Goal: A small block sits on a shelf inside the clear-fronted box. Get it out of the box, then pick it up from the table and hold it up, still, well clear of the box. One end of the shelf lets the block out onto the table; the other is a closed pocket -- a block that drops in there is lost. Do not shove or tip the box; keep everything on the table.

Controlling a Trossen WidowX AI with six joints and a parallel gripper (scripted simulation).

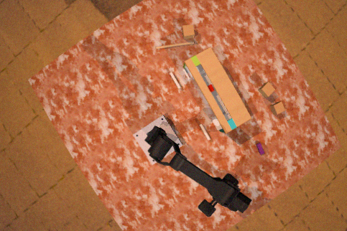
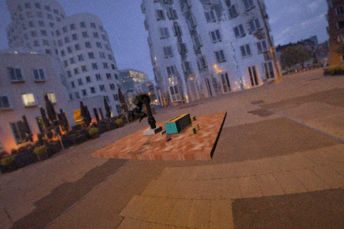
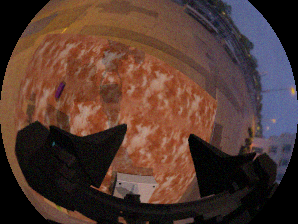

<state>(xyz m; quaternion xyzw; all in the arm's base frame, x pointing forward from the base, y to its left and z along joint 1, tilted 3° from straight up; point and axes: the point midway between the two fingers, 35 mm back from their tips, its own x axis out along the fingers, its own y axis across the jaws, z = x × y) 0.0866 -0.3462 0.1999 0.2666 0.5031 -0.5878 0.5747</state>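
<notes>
My gripper tip is 250 mm short of the small red block, 410 mm to the right of it and 140 mm above it. Also, from my gripper tip: thin wooden stick (240 mm ahead, 700 mm to the left, 220 mm below); then box (240 mm ahead, 390 mm to the left, 160 mm below).
</notes>
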